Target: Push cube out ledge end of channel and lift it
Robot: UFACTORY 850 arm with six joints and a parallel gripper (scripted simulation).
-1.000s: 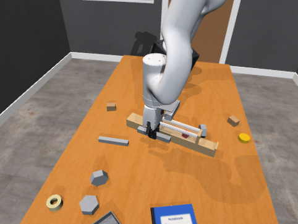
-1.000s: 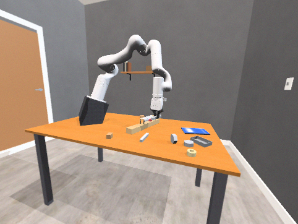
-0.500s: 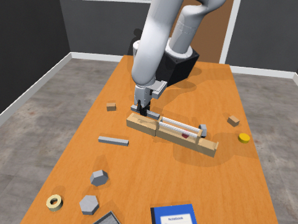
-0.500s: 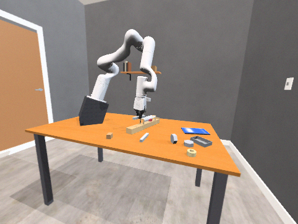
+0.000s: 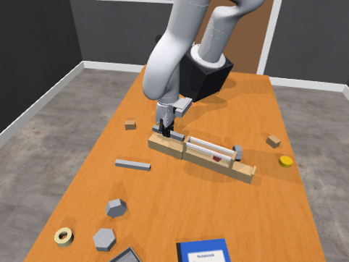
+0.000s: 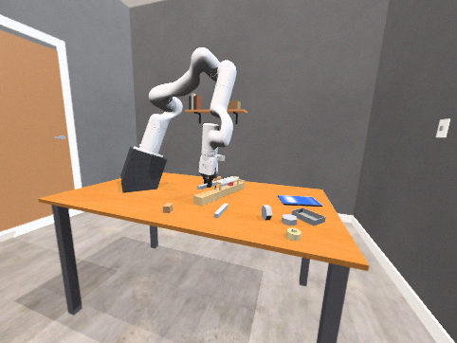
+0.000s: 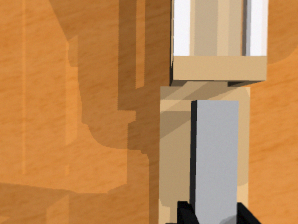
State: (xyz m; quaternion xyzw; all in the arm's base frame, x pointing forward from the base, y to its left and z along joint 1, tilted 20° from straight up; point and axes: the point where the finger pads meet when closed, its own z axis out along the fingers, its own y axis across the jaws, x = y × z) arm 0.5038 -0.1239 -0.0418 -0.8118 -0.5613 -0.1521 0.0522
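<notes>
My gripper is now 120 mm to the left of the grey rod, 120 mm short of it and 90 mm above it. The rest, counted from my hand: tan cube (200 mm to the right, 120 mm behind, 90 mm below); red cube (200 mm to the left, 70 mm ahead, 40 mm below); yellow disc (490 mm to the left, 90 mm below, 10 mm ahead).
</notes>
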